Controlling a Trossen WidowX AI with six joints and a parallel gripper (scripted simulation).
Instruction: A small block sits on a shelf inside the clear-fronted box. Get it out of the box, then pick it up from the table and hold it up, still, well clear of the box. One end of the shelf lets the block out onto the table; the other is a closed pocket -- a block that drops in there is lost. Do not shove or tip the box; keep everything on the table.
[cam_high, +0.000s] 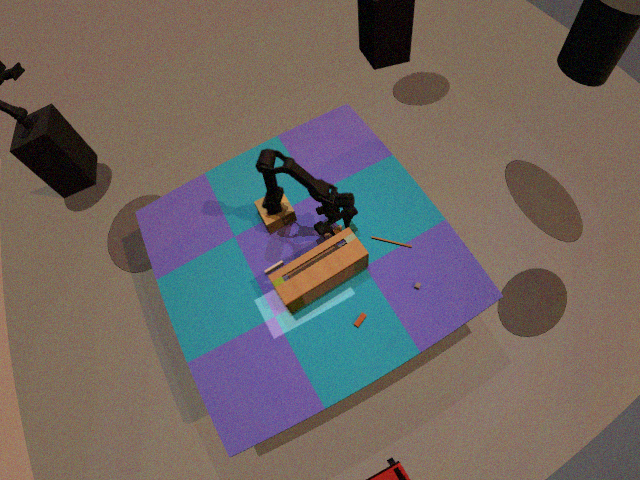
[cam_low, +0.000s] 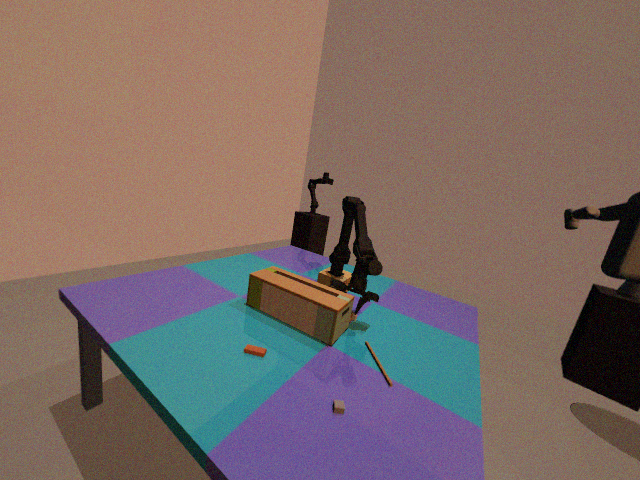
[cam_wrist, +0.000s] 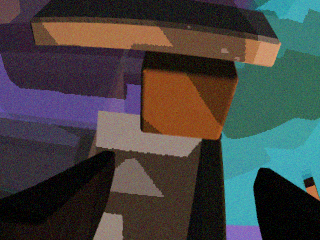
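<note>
The orange-brown block lies 2 cm behind my gripper tip, 1 cm to the right of it and 3 cm below it. Also, from my gripper tip: brown box (10 cm ahead, 15 cm to the right, 2 cm above); orange-red block (37 cm ahead, 5 cm to the right, 4 cm below); thin brown stick (10 cm ahead, 20 cm to the left, 4 cm below).
</note>
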